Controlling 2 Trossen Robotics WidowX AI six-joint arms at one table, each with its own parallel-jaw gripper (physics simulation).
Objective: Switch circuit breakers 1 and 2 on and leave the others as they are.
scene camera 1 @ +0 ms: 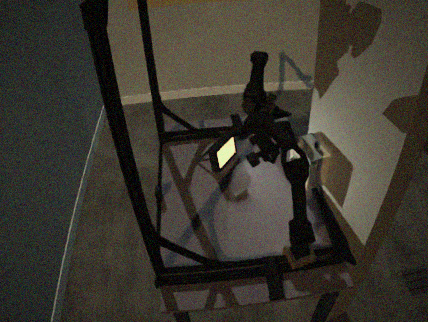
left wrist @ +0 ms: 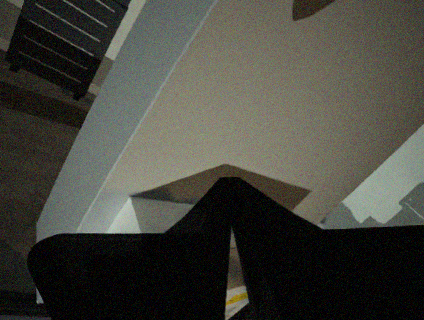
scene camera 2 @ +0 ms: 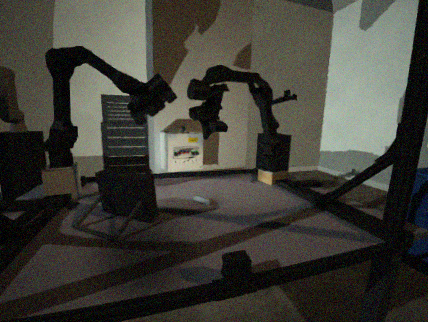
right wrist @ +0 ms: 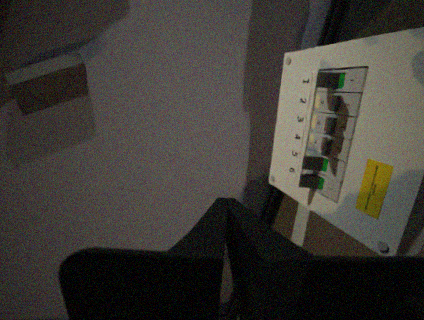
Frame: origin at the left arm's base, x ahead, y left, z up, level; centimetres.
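Seen in the pictures: left gripper, fingertip midpoint: (scene camera 1: 291,114) (left wrist: 229,186) (scene camera 2: 160,107); right gripper, fingertip midpoint: (scene camera 1: 273,163) (scene camera 2: 205,139) (right wrist: 225,205); left arm's base, link origin: (scene camera 2: 61,165); right arm's base, link origin: (scene camera 1: 299,251) (scene camera 2: 272,170).
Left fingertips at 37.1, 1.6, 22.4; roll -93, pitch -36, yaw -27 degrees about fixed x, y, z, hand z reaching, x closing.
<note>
Offsets run from my left fingertips to a thing's top centre, as dx, dy, dz. "spot": to the spot under its first point.
The white breaker panel (scene camera 1: 315,142) (scene camera 2: 170,161) (right wrist: 382,117) stands upright at the table's far edge in scene camera 2. In the right wrist view, lever 1 @(+6.6, -0.5, -19.8) (right wrist: 329,80), lever 5 @(+15.0, +0.2, -19.8) (right wrist: 315,163) and lever 6 @(+17.1, +0.4, -19.8) (right wrist: 311,180) sit toward the printed numbers, with green showing. Lever 2 @(+8.7, -0.3, -18.4) (right wrist: 336,103), lever 3 @(spot: +10.8, -1.1, -18.4) (right wrist: 330,125) and lever 4 @(spot: +12.8, -0.9, -18.4) (right wrist: 326,146) sit away from the numbers. My right gripper (right wrist: 225,205) (scene camera 2: 215,131) is shut and empty, in front of the panel and apart from it. My left gripper (left wrist: 229,186) is shut and empty, raised in the air, apart from the panel.
A lit lamp @(spot: -14.5, -27.2, -26.7) (scene camera 1: 226,152) (scene camera 2: 127,195) stands on the table, at the left in scene camera 2. A small pale block @(+8.9, -26.8, -31.8) (scene camera 2: 201,199) (right wrist: 50,87) lies on the table. A dark drawer chest (scene camera 2: 125,132) (left wrist: 70,45) stands beyond the table. Dark frame beams run along the table's edges.
</note>
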